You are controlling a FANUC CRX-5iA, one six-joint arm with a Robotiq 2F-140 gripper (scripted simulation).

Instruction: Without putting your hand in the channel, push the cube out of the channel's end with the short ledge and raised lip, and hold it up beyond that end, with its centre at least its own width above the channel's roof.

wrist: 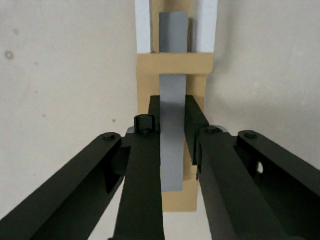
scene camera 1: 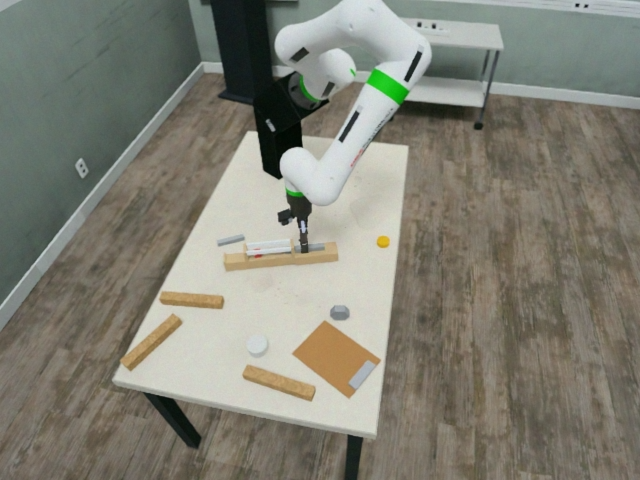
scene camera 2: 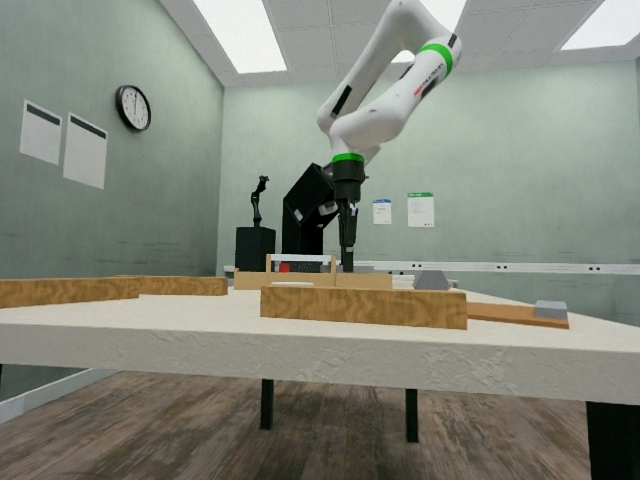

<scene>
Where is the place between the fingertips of the gripper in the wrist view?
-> At 171,110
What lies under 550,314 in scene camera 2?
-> A brown board.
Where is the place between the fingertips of the gripper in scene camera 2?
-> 346,271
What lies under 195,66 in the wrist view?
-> A channel.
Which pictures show the brown board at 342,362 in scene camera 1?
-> Scene camera 1 and scene camera 2 only.
</scene>
